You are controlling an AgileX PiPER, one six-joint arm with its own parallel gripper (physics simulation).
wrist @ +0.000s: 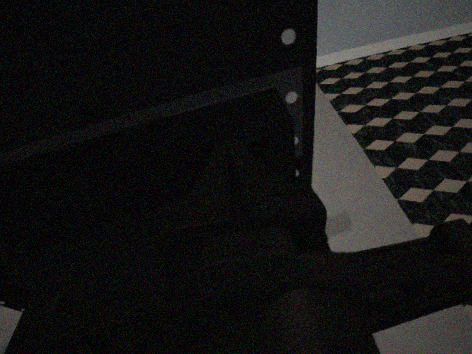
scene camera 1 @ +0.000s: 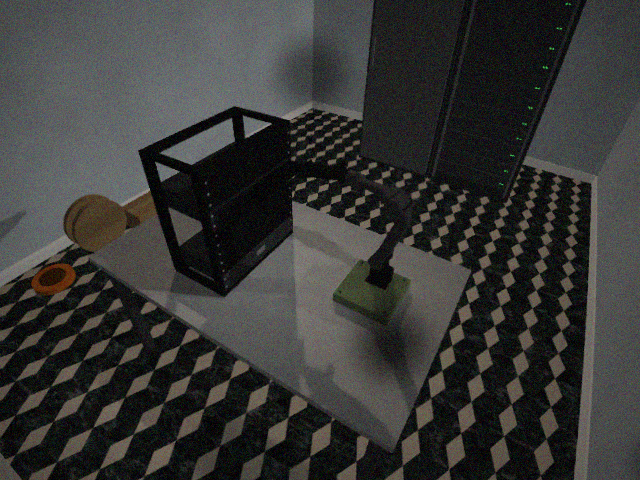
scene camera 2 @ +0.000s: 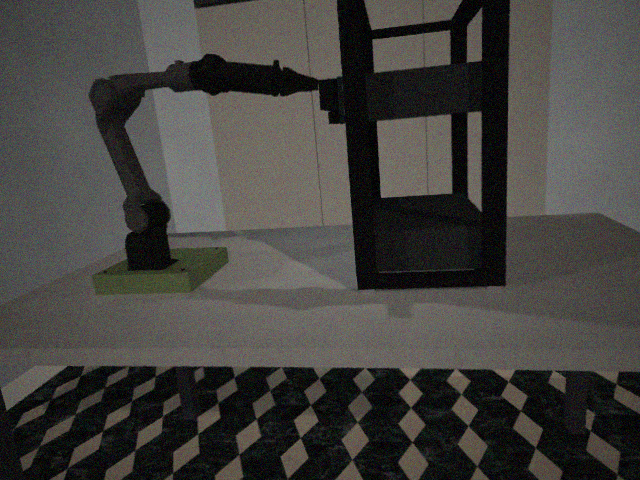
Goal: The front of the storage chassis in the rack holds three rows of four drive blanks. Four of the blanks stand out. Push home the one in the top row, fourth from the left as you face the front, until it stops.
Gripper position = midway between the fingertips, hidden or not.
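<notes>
A black rack (scene camera 1: 242,194), (scene camera 2: 445,231), (wrist: 116,116) is visible to me. My gripper (scene camera 2: 317,84), (wrist: 230,155) is likewise visible.
</notes>
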